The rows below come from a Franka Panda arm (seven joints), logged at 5 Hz.
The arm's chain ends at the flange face. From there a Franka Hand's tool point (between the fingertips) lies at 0.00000 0.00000 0.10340 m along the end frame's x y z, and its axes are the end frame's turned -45 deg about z.
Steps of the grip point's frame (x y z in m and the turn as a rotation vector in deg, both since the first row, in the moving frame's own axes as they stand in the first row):
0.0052 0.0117 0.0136 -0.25 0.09 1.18
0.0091 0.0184 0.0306 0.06 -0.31 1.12
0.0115 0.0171 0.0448 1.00 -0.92 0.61
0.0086 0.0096 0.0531 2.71 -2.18 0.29
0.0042 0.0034 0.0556 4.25 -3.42 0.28
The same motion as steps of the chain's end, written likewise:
0.0115 0.0044 0.0136 -0.11 0.24 1.18
0.0199 0.0063 0.0306 -0.18 -0.26 1.12
0.0227 0.0041 0.0448 0.06 -1.36 0.61
0.0191 0.0014 0.0533 0.37 -3.46 0.29
0.0151 0.0005 0.0561 0.59 -5.42 0.28

